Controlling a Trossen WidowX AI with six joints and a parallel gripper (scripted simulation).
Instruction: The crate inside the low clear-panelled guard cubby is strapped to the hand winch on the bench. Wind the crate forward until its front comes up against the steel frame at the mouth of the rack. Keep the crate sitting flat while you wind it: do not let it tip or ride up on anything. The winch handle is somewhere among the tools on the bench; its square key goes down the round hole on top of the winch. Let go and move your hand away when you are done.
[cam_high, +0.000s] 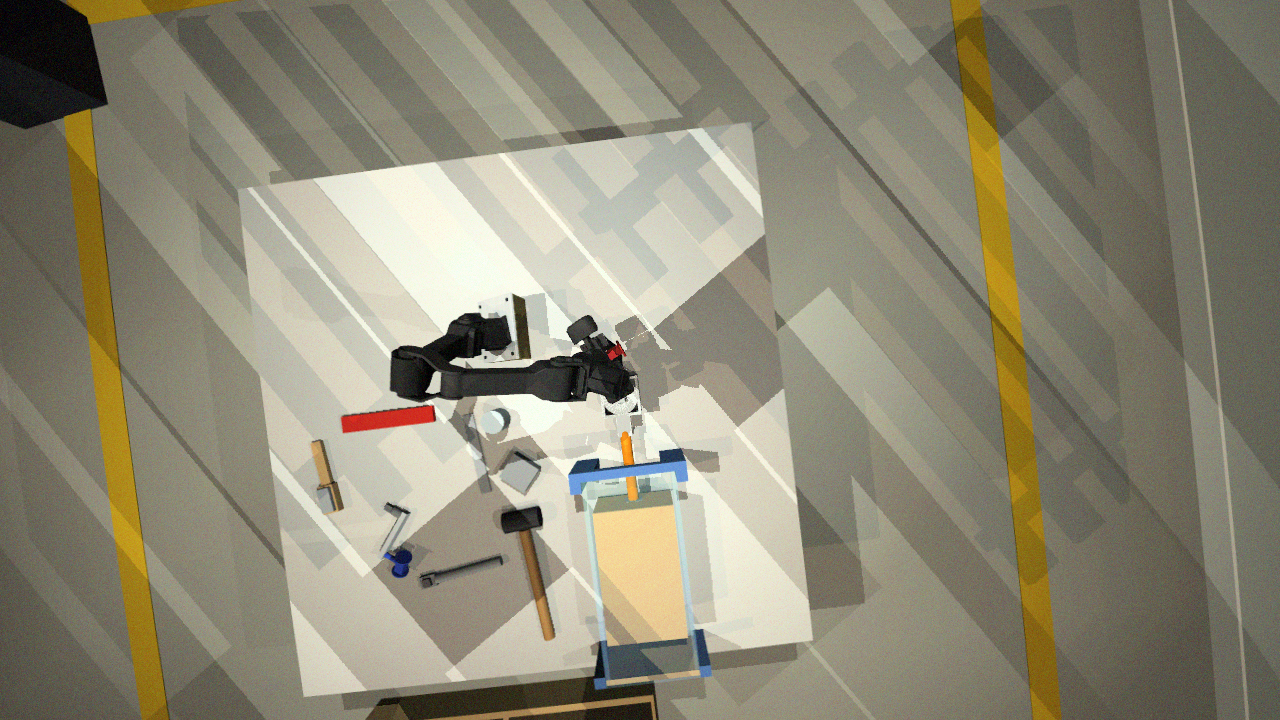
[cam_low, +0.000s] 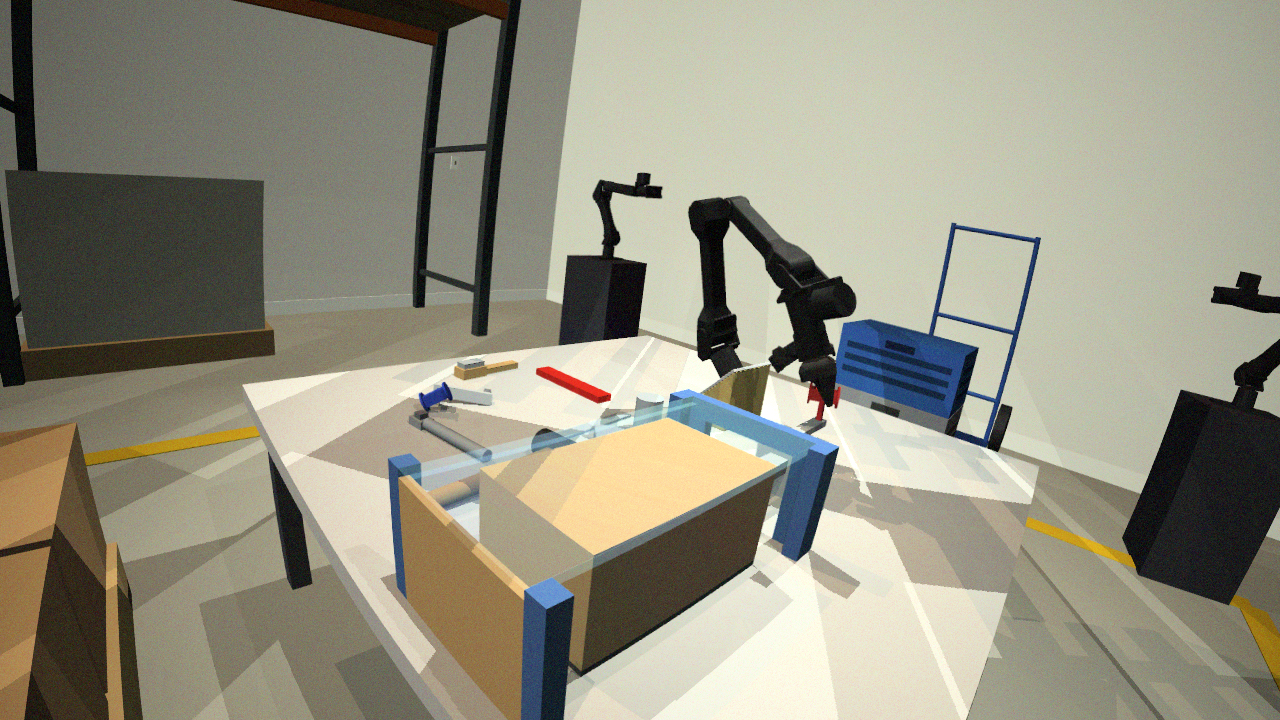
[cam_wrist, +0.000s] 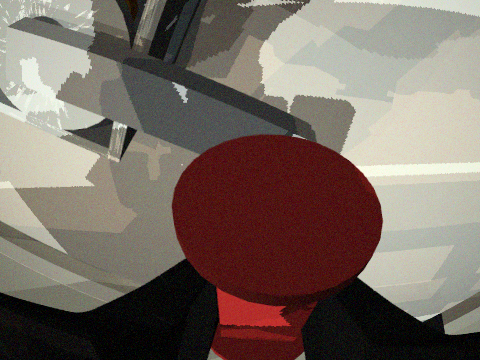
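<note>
Right now the red-knobbed winch handle is 4 cm ahead of my gripper tip, 3 cm below it and 2 cm to the right of it. Round my gripper tip: grey block 31 cm to the right, 23 cm ahead, 12 cm below; then winch 10 cm below, 9 cm ahead, 3 cm to the right; then red knob 1 cm to the right.
</note>
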